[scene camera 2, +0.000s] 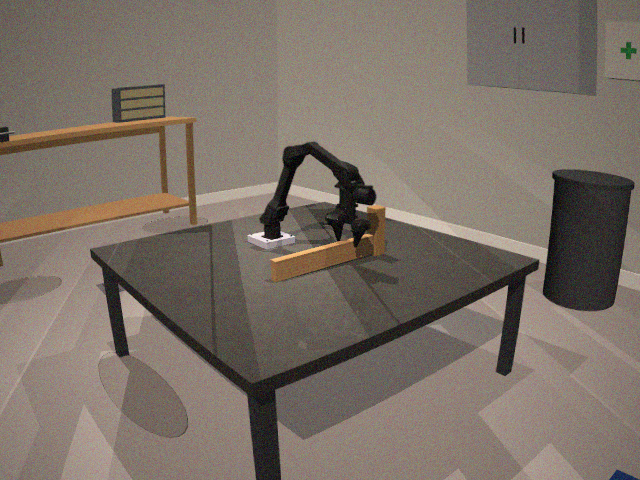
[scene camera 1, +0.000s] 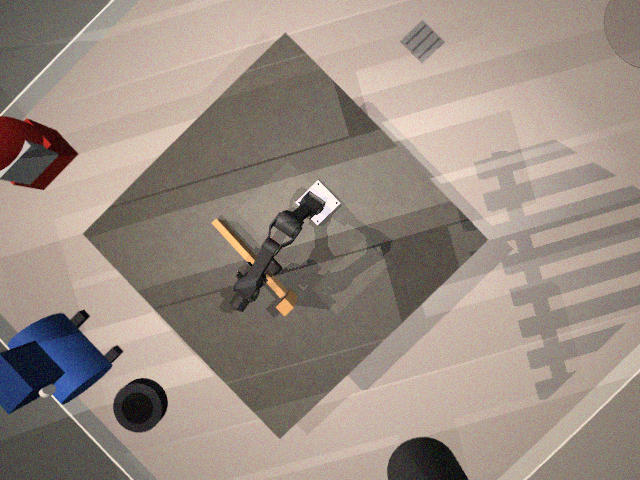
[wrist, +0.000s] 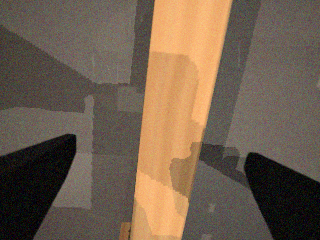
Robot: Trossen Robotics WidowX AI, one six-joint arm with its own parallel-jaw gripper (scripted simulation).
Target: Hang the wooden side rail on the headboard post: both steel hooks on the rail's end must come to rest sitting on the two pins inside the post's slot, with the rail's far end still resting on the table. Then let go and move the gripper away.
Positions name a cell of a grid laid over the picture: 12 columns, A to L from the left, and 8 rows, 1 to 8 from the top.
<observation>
A wooden side rail shows in scene camera 2 (F5), in scene camera 1 (E4) and in the wrist view (G2).
</observation>
